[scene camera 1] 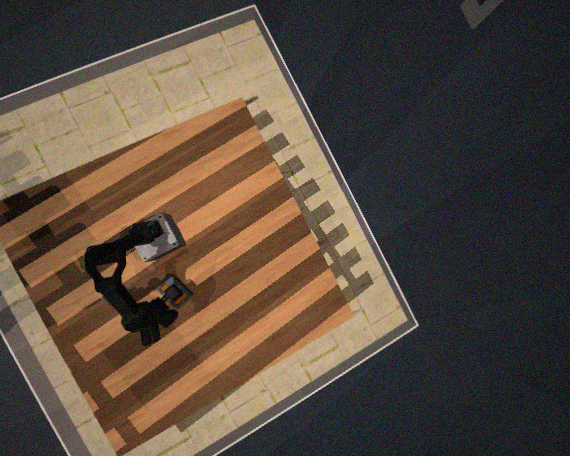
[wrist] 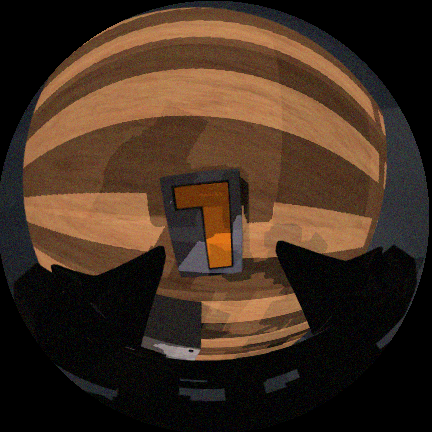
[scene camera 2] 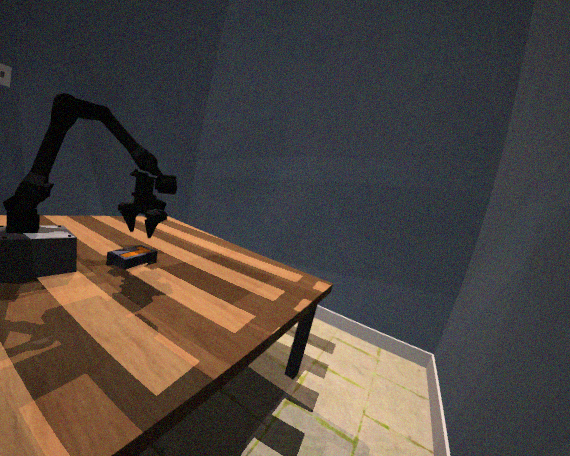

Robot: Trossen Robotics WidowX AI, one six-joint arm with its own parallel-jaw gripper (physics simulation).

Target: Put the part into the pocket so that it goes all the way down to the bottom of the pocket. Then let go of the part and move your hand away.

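Places are measured from the arm's base along level axes (x ahead, y left, z up), in metres.
Where they show: gripper, between the fingertips: (scene camera 1: 167,299) (wrist: 221,249) (scene camera 2: 140,235); arm's base, origin of its link: (scene camera 1: 153,229) (wrist: 147,352) (scene camera 2: 21,230).
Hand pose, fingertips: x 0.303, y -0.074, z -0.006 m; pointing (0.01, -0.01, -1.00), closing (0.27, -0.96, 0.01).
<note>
Things, the pixels of their top centre, and the offset from my fingertips. Level surfaces: height alone.
- orange L-shaped part, centre of its top: (wrist: 205,230) (scene camera 2: 133,251) (scene camera 1: 173,292) 0.010 m left, 0.014 m back, 0.064 m down
- dark grey block, centre of its top: (wrist: 204,231) (scene camera 2: 133,251) (scene camera 1: 173,292) 0.010 m left, 0.014 m back, 0.063 m down
- striped wooden table, height of its surface: 0.099 m down
An orange L-shaped part (scene camera 1: 180,297) (scene camera 2: 138,251) (wrist: 218,225) lies inside the matching pocket of a dark grey block (scene camera 1: 186,289) (scene camera 2: 119,260) (wrist: 186,232). In the wrist view its top looks level with the block's top, with a thin dark gap around its outline. The pocket's bottom is hidden under the part. My gripper (scene camera 2: 140,234) (wrist: 221,249) is open and empty. In the scene camera 2 view its fingertips are above the block, apart from the part. In the scene camera 1 view the fingertips are dark and hard to make out.
The arm's grey base box (scene camera 1: 174,239) (scene camera 2: 40,255) (wrist: 172,320) stands on the striped wooden table (scene camera 1: 240,200) (scene camera 2: 220,310) (wrist: 210,95), a short way from the block. Dark shadows of the arm fall across the wood. The table's edge and a leg (scene camera 2: 301,345) show in scene camera 2.
</note>
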